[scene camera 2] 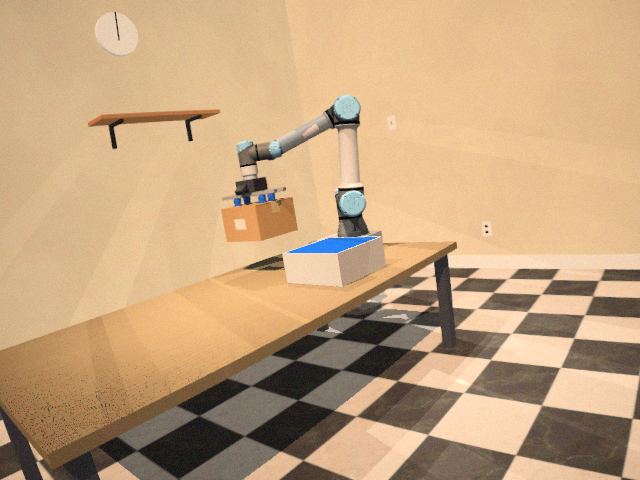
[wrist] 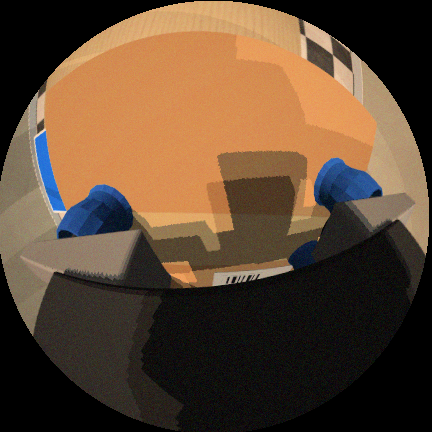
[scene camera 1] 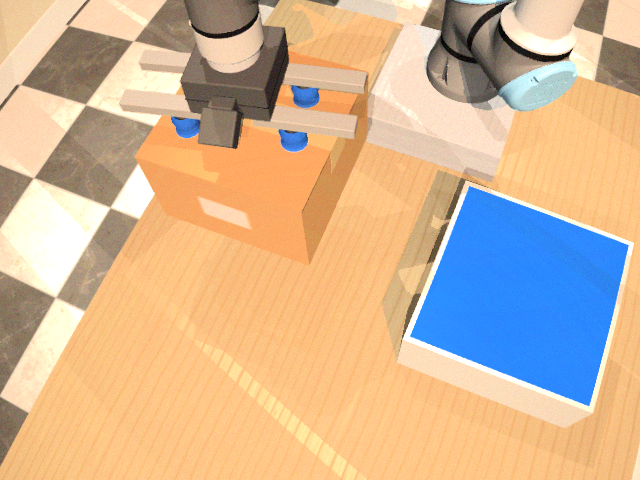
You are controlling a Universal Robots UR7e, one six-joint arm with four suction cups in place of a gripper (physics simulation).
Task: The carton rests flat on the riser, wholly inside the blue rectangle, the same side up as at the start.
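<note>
The orange-brown carton (scene camera 1: 232, 191) (scene camera 2: 242, 227) (wrist: 165, 125) hangs level in the air above the table, higher than the riser's top, with a pale label on one side and a barcode label on top. My gripper (scene camera 1: 240, 121) (scene camera 2: 254, 199) (wrist: 215, 220) is shut on the carton; its blue suction cups touch the carton's top face. The white riser (scene camera 1: 485, 384) (scene camera 2: 312, 269) stands on the table, to the right of the carton in the first scene view. The blue rectangle (scene camera 1: 522, 294) (scene camera 2: 333, 244) (wrist: 48, 172) covers most of the riser's top.
The wooden table (scene camera 1: 206, 387) (scene camera 2: 170, 320) carries the riser and the pale base block (scene camera 1: 434, 139) of the arm. The base block stands behind the riser, between it and the far edge. A wall shelf (scene camera 2: 155, 116) is at the back left.
</note>
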